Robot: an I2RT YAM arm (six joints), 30 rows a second.
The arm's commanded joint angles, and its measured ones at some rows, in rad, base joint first. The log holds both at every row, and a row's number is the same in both.
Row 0, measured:
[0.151 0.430 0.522 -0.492 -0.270 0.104]
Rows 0 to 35, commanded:
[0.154 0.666 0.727 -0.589 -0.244 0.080]
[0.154 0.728 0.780 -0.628 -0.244 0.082]
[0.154 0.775 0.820 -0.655 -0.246 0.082]
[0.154 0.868 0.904 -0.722 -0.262 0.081]
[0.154 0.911 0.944 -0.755 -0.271 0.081]
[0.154 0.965 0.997 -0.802 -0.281 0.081]
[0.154 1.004 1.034 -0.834 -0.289 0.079]
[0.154 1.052 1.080 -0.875 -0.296 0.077]
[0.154 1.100 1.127 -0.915 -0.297 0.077]
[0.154 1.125 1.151 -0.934 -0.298 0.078]
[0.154 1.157 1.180 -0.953 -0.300 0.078]
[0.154 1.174 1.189 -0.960 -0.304 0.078]
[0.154 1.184 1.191 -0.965 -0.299 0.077]
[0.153 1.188 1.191 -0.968 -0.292 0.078]
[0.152 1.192 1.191 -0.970 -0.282 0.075]
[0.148 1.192 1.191 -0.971 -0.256 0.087]
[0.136 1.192 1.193 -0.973 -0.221 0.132]
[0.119 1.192 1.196 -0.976 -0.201 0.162]
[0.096 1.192 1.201 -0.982 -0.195 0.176]
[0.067 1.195 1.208 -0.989 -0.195 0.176]
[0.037 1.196 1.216 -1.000 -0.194 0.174]
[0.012 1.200 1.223 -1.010 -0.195 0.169]
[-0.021 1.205 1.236 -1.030 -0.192 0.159]
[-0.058 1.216 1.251 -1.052 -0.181 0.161]
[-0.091 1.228 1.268 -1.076 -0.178 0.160]
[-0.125 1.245 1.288 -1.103 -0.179 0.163]
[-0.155 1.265 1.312 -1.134 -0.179 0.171]
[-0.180 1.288 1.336 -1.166 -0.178 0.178]
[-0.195 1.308 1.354 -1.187 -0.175 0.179]
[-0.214 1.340 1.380 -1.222 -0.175 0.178]
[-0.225 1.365 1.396 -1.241 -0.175 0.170]
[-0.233 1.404 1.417 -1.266 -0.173 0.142]
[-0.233 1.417 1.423 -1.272 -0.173 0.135]
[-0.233 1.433 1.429 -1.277 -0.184 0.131]
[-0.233 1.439 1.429 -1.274 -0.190 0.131]
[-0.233 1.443 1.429 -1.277 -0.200 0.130]
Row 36, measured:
[-0.231 1.412 1.399 -1.266 -0.189 0.152]
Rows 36 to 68, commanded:
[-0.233 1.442 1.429 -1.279 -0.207 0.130]
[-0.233 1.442 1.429 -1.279 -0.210 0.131]
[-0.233 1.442 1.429 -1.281 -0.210 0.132]
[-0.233 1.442 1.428 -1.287 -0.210 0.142]
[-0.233 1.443 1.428 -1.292 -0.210 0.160]
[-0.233 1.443 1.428 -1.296 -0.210 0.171]
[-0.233 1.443 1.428 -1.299 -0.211 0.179]
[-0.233 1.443 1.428 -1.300 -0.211 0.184]
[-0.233 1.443 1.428 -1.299 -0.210 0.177]
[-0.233 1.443 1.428 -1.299 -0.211 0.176]
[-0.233 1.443 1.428 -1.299 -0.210 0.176]
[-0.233 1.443 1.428 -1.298 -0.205 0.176]
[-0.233 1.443 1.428 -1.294 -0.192 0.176]
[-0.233 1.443 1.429 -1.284 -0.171 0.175]
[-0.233 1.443 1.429 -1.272 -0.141 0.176]
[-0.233 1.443 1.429 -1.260 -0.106 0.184]
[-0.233 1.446 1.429 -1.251 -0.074 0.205]
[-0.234 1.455 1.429 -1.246 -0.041 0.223]
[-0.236 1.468 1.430 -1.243 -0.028 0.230]
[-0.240 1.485 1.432 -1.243 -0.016 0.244]
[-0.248 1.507 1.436 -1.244 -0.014 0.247]
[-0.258 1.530 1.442 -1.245 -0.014 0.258]
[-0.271 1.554 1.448 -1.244 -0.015 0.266]
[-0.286 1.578 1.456 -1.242 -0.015 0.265]
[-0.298 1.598 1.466 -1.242 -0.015 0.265]
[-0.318 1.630 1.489 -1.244 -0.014 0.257]
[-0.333 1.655 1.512 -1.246 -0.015 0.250]
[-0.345 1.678 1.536 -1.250 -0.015 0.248]
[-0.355 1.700 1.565 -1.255 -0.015 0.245]
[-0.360 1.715 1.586 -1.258 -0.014 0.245]
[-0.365 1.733 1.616 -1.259 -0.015 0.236]
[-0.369 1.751 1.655 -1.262 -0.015 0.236]
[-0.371 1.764 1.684 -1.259 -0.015 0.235]
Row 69, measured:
[-0.361 1.728 1.570 -1.260 -0.039 0.235]
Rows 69 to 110, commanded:
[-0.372 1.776 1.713 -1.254 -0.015 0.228]
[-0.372 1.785 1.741 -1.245 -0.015 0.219]
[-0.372 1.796 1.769 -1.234 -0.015 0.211]
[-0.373 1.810 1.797 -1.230 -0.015 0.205]
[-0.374 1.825 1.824 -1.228 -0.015 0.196]
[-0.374 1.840 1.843 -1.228 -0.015 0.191]
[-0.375 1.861 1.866 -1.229 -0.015 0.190]
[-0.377 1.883 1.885 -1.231 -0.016 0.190]
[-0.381 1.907 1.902 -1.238 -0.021 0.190]
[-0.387 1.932 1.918 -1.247 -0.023 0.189]
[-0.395 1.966 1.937 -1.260 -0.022 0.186]
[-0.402 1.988 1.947 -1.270 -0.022 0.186]
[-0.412 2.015 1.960 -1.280 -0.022 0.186]
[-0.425 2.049 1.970 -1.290 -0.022 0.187]
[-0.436 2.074 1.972 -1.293 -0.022 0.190]
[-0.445 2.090 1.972 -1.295 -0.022 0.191]
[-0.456 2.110 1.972 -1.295 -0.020 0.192]
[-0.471 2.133 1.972 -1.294 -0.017 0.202]
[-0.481 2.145 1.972 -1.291 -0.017 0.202]
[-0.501 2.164 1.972 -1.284 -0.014 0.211]
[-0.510 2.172 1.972 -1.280 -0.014 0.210]
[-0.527 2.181 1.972 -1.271 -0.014 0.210]
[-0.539 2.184 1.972 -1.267 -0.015 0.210]
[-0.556 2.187 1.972 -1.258 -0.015 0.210]
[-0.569 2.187 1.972 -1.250 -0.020 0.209]
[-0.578 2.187 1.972 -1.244 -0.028 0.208]
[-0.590 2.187 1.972 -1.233 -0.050 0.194]
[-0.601 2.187 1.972 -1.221 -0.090 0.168]
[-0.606 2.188 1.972 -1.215 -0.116 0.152]
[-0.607 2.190 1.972 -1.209 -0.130 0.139]
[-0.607 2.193 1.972 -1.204 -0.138 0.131]
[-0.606 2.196 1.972 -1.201 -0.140 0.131]
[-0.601 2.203 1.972 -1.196 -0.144 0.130]
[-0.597 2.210 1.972 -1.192 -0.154 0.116]
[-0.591 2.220 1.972 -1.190 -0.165 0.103]
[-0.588 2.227 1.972 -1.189 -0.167 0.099]
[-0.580 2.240 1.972 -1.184 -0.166 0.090]
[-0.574 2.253 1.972 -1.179 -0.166 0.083]
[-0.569 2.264 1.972 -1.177 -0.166 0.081]
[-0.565 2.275 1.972 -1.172 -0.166 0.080]
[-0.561 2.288 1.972 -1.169 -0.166 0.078]
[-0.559 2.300 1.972 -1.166 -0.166 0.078]
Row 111, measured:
[-0.574 2.241 1.953 -1.175 -0.139 0.108]
